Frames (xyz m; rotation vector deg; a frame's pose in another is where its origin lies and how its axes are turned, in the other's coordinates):
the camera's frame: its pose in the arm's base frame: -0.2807 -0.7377 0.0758 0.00 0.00 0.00
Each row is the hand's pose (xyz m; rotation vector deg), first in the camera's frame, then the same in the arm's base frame.
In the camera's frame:
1: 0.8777 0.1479 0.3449 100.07 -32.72 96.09
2: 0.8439 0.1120 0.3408 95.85 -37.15 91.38
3: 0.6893 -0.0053 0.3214 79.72 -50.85 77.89
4: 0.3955 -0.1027 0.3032 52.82 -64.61 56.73
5: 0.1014 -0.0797 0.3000 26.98 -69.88 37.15
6: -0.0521 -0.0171 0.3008 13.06 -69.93 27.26
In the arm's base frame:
1: 0.5970 -0.5898 0.4207 100.07 -32.72 96.09
2: 0.5632 -0.6257 0.4166 95.85 -37.15 91.38
3: 0.4086 -0.7430 0.3972 79.72 -50.85 77.89
4: 0.1148 -0.8404 0.3790 52.82 -64.61 56.73
5: -0.1793 -0.8174 0.3758 26.98 -69.88 37.15
6: -0.3328 -0.7548 0.3766 13.06 -69.93 27.26

